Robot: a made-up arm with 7 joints.
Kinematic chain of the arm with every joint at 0, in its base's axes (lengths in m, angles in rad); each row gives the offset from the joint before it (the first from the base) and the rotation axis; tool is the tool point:
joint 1: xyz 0 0 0.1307 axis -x
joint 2: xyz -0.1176 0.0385 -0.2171 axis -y
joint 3: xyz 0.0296 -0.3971 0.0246 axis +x
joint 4: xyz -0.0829 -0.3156 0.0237 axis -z
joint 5: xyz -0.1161 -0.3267 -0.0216 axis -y
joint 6: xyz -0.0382 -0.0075 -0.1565 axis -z
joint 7: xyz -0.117 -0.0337 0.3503 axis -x
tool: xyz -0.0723 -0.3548 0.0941
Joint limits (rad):
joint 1: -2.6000..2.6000
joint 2: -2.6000..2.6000
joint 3: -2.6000..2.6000
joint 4: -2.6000..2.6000
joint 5: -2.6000..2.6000
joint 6: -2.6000..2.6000
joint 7: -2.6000..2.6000
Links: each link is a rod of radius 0.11 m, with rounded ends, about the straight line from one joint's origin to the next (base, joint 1, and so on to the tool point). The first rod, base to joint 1, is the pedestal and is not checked.
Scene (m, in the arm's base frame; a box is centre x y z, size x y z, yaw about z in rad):
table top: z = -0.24
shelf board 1: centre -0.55 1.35 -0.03 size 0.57 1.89 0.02 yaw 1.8
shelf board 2: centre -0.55 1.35 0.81 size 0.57 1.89 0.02 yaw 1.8
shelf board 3: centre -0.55 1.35 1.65 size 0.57 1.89 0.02 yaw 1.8
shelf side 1: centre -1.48 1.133 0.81 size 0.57 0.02 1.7 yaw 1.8
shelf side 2: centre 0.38 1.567 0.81 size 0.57 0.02 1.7 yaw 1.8
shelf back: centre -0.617 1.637 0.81 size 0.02 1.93 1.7 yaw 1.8
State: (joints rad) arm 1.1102 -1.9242 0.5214 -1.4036 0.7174 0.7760 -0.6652
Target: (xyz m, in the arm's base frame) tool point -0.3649 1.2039 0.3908
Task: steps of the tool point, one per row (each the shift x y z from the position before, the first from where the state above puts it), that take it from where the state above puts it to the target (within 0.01 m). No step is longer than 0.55 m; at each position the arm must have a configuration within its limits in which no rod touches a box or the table.
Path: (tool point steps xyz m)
1: -0.0024 0.5136 0.1828
2: 0.1108 0.5033 -0.0703
3: 0.1968 0.3522 -0.2628
4: 0.2380 0.1307 -0.3320
5: -0.0530 0.2269 -0.0081
6: -0.0448 0.1924 0.0081

